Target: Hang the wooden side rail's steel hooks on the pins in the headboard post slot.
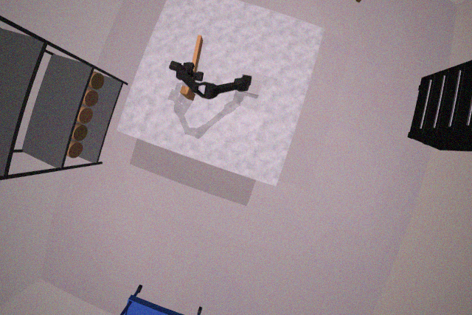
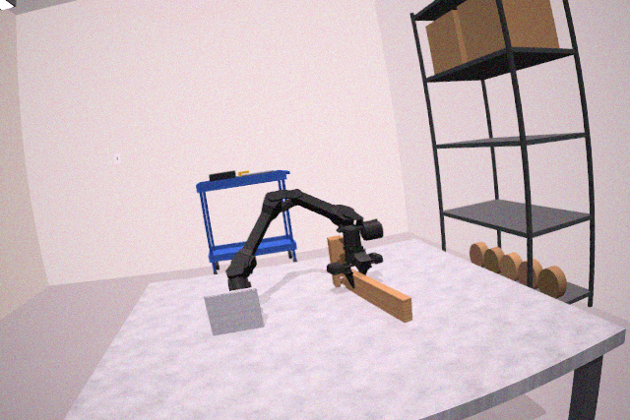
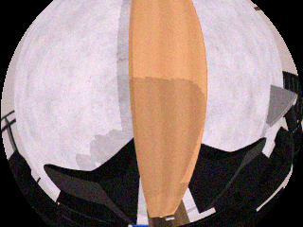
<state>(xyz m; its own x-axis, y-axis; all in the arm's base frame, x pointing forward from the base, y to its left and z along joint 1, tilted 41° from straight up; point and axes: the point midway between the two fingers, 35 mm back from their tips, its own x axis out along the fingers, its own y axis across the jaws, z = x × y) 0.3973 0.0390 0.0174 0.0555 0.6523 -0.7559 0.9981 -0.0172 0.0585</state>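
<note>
My gripper tip is 130 mm to the right of the headboard post, 60 mm below it and 10 mm past it.
</note>
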